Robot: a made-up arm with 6 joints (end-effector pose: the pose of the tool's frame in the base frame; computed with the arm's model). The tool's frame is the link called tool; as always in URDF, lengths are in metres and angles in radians. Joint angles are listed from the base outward.
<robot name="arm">
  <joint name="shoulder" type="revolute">
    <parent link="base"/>
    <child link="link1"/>
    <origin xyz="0 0 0.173" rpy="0 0 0"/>
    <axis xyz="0 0 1"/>
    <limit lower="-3.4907" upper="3.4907" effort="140" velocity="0.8"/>
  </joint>
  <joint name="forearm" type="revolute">
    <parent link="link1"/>
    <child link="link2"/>
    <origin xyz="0 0 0" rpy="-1.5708 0 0"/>
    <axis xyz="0 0 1"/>
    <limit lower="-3.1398" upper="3.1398" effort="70" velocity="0.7"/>
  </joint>
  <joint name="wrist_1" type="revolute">
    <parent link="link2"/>
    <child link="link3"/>
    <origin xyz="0 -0.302 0" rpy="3.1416 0 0"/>
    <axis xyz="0 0 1"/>
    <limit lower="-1.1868" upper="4.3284" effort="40" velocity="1.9"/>
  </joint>
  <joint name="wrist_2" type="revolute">
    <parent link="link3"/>
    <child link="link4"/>
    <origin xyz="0 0 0" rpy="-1.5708 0 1.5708"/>
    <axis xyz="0 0 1"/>
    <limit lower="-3.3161" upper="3.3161" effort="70" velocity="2"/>
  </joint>
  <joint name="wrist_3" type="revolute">
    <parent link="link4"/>
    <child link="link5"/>
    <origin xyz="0 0 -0.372" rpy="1.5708 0 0"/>
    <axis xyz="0 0 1"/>
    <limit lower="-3.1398" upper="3.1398" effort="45" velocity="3"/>
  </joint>
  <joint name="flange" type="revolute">
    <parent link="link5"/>
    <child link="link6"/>
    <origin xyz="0 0 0.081" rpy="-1.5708 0 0"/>
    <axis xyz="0 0 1"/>
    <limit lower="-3.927" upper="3.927" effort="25" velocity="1.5"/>
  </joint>
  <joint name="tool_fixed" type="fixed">
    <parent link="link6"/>
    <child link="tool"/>
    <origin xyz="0 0 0" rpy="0 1.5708 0"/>
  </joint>
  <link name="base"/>
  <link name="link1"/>
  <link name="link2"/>
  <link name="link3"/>
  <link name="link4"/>
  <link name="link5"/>
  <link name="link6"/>
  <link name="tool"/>
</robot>
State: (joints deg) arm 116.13 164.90 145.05 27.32 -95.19 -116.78
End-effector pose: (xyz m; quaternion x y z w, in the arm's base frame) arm -0.1297 0.4278 -0.2099 -0.0771 0.4562 -0.0421 0.8855
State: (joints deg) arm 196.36 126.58 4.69 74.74 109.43 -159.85
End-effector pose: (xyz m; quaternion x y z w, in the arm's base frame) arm -0.1138 -0.0112 -0.3641 -0.6653 0.7367 -0.1209 0.0065
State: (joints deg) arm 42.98 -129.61 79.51 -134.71 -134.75 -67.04
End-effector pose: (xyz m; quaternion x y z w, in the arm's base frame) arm -0.4673 -0.3576 -0.1503 -0.5064 -0.3310 0.4986 0.6209
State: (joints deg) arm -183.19 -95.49 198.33 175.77 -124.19 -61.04
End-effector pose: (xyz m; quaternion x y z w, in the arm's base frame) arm 0.1402 -0.0887 -0.1938 0.1933 -0.7603 0.4287 0.4482
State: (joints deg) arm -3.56 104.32 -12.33 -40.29 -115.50 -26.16
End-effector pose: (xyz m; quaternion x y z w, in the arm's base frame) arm 0.0750 -0.0666 -0.2107 -0.2674 -0.8127 0.1792 0.4857
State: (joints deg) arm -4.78 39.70 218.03 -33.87 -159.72 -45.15
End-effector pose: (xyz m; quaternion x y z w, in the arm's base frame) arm -0.1826 -0.0522 0.4613 0.0932 -0.1255 0.0696 0.9852
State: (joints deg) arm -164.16 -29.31 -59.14 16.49 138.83 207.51
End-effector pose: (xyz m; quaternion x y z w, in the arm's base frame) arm -0.2004 0.0239 0.2712 0.0240 -0.5569 -0.0365 0.8295
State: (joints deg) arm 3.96 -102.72 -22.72 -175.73 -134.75 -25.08
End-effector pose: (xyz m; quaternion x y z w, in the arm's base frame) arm -0.2291 0.0651 0.4718 -0.2917 0.2138 0.9300 0.0650
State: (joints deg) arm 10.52 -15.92 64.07 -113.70 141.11 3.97
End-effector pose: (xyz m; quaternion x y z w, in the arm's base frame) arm 0.0480 0.0420 0.8169 -0.7697 0.4282 0.4566 0.1255
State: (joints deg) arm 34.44 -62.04 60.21 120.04 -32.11 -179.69
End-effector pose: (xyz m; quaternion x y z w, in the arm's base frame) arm -0.4555 -0.2632 0.5918 0.5869 -0.7033 0.3929 0.0804
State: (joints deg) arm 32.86 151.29 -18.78 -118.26 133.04 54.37
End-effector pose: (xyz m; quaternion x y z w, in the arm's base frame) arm -0.2171 -0.0946 -0.0857 -0.9510 0.0654 -0.2525 0.1662
